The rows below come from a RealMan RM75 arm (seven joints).
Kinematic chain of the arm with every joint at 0, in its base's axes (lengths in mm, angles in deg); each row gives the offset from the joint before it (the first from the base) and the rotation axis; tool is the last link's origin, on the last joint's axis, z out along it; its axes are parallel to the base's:
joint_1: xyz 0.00 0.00 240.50 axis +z
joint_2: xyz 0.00 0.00 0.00 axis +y
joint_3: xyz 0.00 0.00 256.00 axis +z
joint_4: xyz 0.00 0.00 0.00 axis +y
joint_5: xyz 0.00 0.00 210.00 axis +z
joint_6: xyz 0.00 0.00 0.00 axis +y
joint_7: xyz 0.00 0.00 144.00 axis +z
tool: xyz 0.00 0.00 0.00
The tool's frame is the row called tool.
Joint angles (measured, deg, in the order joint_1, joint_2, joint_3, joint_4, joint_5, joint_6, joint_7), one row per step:
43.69, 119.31, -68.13, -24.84, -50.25, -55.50, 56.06
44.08, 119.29, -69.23, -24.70, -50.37, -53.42, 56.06
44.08, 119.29, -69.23, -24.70, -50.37, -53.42, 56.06
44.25, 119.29, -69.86, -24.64, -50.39, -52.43, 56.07
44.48, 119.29, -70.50, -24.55, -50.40, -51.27, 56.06
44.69, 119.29, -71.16, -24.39, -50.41, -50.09, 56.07
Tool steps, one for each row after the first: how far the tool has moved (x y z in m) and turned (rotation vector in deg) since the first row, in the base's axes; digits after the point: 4 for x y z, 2 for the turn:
0.0007, 0.0023, -0.0044, -0.40, -1.61, -1.02
0.0007, 0.0023, -0.0044, -0.40, -1.61, -1.02
0.0011, 0.0031, -0.0068, -0.63, -2.41, -1.47
0.0014, 0.0043, -0.0092, -0.83, -3.30, -2.02
0.0023, 0.0053, -0.0119, -1.07, -4.20, -2.66

